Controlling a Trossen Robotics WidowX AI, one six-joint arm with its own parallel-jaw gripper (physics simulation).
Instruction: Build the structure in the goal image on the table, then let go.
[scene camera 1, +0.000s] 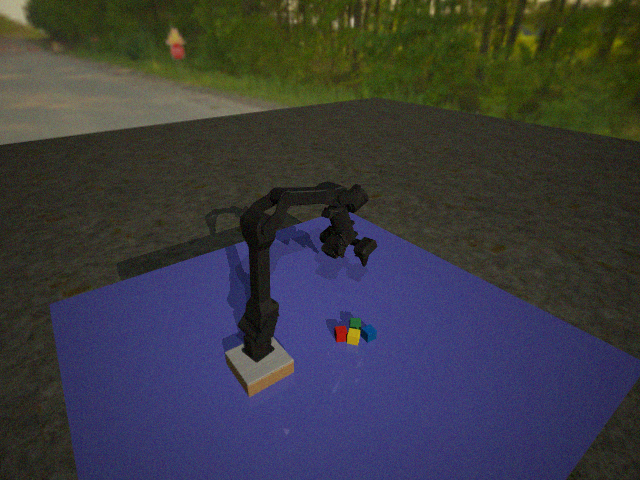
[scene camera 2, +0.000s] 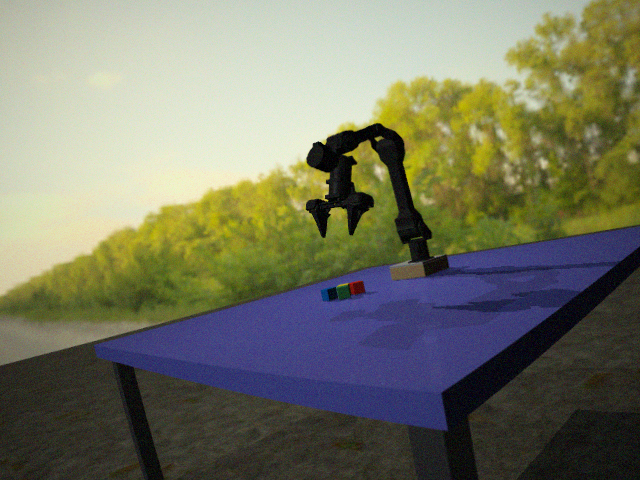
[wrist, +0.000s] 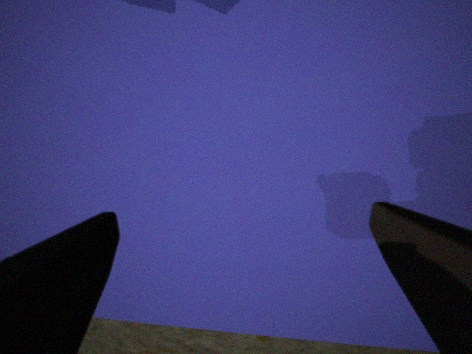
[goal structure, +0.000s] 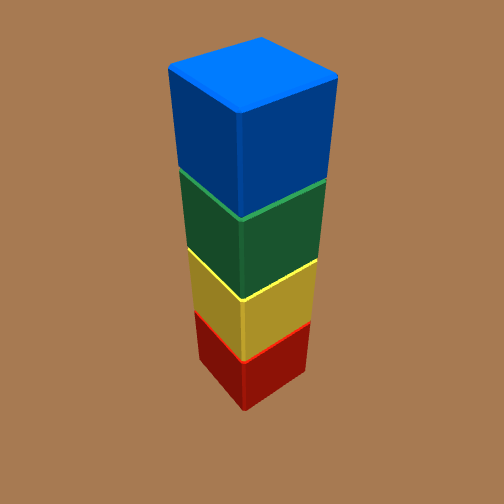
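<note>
Four small cubes sit close together on the blue table. In scene camera 1, the yellow cube (scene camera 1: 353, 336) is in front, the green cube (scene camera 1: 355, 323) (scene camera 2: 343, 291) is right behind it, the red cube (scene camera 1: 340, 333) (scene camera 2: 357, 287) is at left, and the blue cube (scene camera 1: 369, 333) (scene camera 2: 328, 294) is at right, turned at an angle. In scene camera 2 the yellow cube is mostly hidden behind the green one. Whether the cubes touch is too small to tell. My gripper (scene camera 1: 351, 260) (scene camera 2: 338, 235) (wrist: 246, 219) is open and empty, high above the table, away from the cubes. No cube shows in the wrist view.
The arm's base block (scene camera 1: 270, 373) (scene camera 2: 407, 271) stands on the table (scene camera 1: 439, 403) (scene camera 2: 289, 356), to the left of the cubes in scene camera 1. The arm's shadows fall on the table. The table's edge crosses the bottom of the wrist view.
</note>
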